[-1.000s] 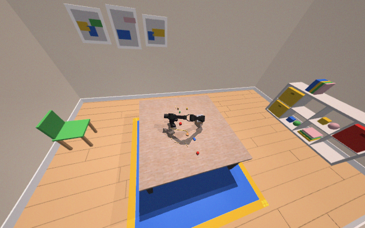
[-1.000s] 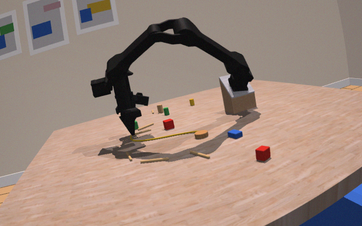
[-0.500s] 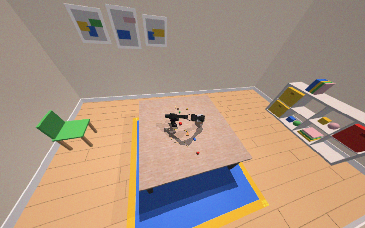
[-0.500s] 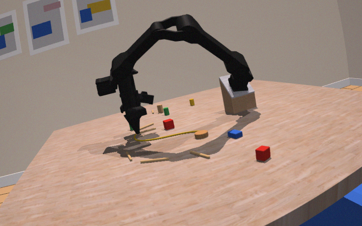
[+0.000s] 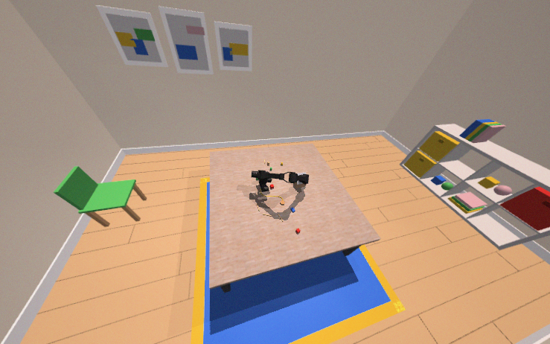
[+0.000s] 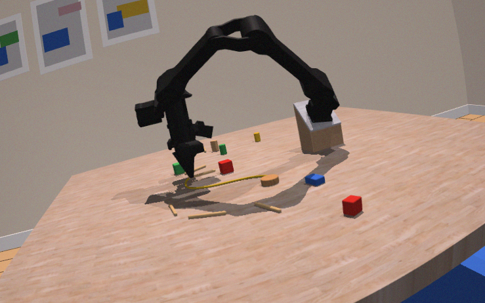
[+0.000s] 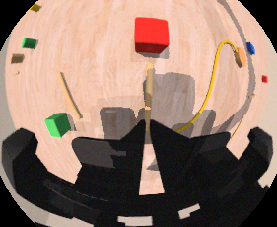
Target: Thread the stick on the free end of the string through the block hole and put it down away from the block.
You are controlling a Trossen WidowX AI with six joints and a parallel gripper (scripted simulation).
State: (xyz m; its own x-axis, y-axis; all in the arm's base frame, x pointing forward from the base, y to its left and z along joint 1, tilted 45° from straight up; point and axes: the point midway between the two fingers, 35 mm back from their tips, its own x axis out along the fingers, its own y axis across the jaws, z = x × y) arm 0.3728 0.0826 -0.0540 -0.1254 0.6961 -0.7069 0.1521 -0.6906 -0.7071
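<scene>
The green cube is 30 mm ahead of my gripper tip and 140 mm to the right of it. Also, from my gripper tip: green cylinder (120 mm behind, 250 mm to the right); then round wooden button (160 mm behind, 170 mm to the left, 10 mm below); then thin wooden stick (10 mm behind).
</scene>
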